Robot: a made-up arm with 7 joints.
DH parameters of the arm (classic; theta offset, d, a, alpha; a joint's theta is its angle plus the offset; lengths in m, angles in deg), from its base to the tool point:
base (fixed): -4.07 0 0 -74.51
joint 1: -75.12 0.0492 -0.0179 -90
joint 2: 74 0 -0.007 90
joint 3: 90 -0.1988 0.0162 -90
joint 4: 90 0.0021 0.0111 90
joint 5: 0 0.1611 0 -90
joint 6: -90 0 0.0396 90
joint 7: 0 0 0 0
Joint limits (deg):
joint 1: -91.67..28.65
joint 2: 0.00..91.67
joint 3: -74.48..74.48
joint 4: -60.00..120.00
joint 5: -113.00..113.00
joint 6: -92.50..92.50
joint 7: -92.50..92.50
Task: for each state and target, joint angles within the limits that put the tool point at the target. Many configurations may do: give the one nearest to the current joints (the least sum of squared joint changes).
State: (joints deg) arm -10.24 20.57 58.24 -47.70 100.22 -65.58 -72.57
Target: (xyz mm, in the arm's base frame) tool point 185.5 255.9 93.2
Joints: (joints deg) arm -48.67 54.64 51.10 -8.20 107.43 -54.56 -72.57
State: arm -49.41 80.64 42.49 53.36 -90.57 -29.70 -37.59
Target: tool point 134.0 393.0 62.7
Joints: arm -39.37 71.32 51.04 40.22 -88.37 -39.40 -37.59
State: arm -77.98 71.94 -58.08 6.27 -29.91 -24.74 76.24
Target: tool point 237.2 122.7 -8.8
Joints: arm -67.84 91.10 -62.93 -18.74 -27.98 -32.34 76.24
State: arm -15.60 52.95 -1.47 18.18 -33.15 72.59 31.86
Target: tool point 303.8 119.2 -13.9
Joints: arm -54.71 43.85 -3.74 -4.96 -36.08 67.56 31.86
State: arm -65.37 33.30 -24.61 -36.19 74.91 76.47 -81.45
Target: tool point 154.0 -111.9 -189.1
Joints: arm -33.22 5.37 -68.28 -3.83 64.91 67.44 -81.45
